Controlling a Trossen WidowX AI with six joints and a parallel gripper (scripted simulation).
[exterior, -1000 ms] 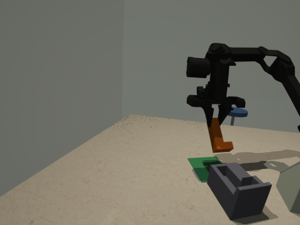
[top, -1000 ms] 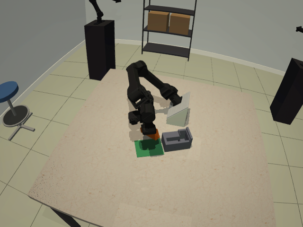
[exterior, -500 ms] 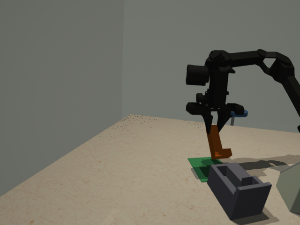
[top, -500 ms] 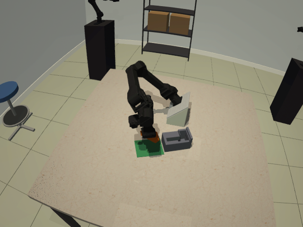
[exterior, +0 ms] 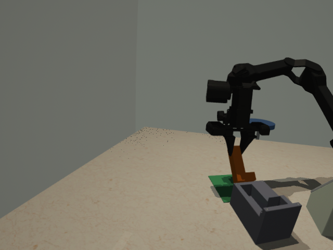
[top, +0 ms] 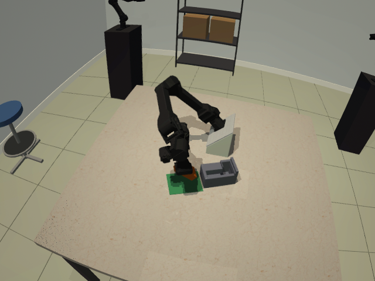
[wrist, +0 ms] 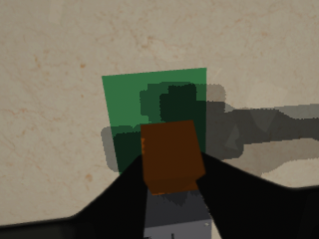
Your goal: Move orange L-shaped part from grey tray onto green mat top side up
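Now: the orange L-shaped part 3 cm below my gripper tip, 3 cm behind it and 2 cm to the left of it. Also, from my gripper tip: green mat 11 cm below, 2 cm to the left, 1 cm behind.
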